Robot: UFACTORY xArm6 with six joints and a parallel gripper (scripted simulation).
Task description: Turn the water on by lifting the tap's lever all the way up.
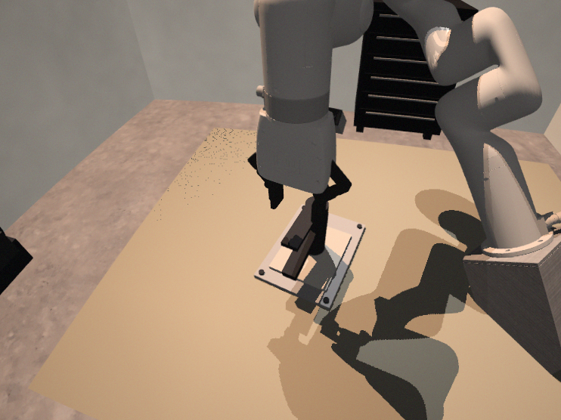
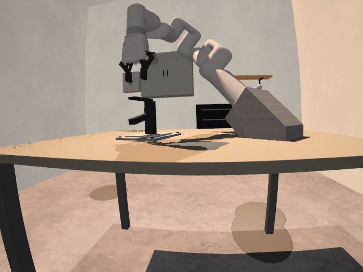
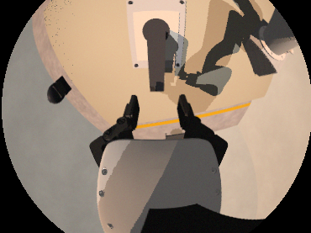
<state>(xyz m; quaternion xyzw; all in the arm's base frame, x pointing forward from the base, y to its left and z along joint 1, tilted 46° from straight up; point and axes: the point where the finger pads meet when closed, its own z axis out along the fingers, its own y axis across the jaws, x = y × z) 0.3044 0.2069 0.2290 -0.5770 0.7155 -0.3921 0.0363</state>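
Right now my hand is 90 mm above the tap lever, 60 mm to the left of it and 20 mm past it.
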